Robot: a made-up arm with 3 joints. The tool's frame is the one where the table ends. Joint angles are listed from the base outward.
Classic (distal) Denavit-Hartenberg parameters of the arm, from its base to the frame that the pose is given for. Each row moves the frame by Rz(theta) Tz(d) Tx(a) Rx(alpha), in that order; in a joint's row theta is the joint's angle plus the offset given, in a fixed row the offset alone. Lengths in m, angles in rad.
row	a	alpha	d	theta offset
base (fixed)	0	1.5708	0.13	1.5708
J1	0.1	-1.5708	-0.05	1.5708
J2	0.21	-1.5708	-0.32	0
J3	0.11	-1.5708	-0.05	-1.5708
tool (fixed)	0	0	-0.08	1.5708
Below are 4 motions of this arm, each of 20 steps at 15 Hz.
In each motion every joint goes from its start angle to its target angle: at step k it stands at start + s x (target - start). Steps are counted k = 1, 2, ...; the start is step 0. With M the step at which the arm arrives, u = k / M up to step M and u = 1 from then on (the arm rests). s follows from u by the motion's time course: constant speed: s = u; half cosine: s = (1 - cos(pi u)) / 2; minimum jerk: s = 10 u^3 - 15 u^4 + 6 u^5.
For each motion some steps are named. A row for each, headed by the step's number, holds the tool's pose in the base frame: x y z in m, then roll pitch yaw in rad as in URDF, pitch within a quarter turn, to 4 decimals.
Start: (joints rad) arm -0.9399 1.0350 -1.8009
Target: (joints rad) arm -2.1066 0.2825 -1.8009
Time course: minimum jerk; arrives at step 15
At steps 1, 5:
1: -0.1284 0.4143 -0.0919 0.5860 -0.5287 0.9357
5: -0.1112 0.3593 -0.1806 0.4844 -0.2937 0.8393

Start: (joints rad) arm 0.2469 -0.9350 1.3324
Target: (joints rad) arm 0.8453 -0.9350 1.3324
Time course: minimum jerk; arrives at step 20
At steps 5, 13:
5: 0.2195 0.1341 0.4213 -0.8394 0.8734 0.3907
13: 0.2195 0.0115 0.4504 -0.3713 0.6599 0.7203

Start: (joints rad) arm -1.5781 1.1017 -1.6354
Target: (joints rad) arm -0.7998 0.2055 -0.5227
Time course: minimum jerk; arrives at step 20
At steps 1, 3, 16, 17, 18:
1: -0.1212 0.1897 -0.2780 0.0604 0.0057 1.1007
3: -0.1170 0.1981 -0.2712 0.0413 -0.0118 1.0778
16: -0.0226 0.3250 0.0538 -0.2743 -0.1698 0.1944
17: -0.0204 0.3244 0.0656 -0.2814 -0.1556 0.1691
18: -0.0192 0.3239 0.0723 -0.2857 -0.1469 0.1550

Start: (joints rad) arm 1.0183 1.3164 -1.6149
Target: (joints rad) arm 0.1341 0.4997 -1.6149
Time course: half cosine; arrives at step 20
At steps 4, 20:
4: -0.1316 0.0952 0.5631 2.9488 -0.5970 -1.1652
20: -0.0558 0.3724 0.3971 1.7674 -0.4948 -0.0729

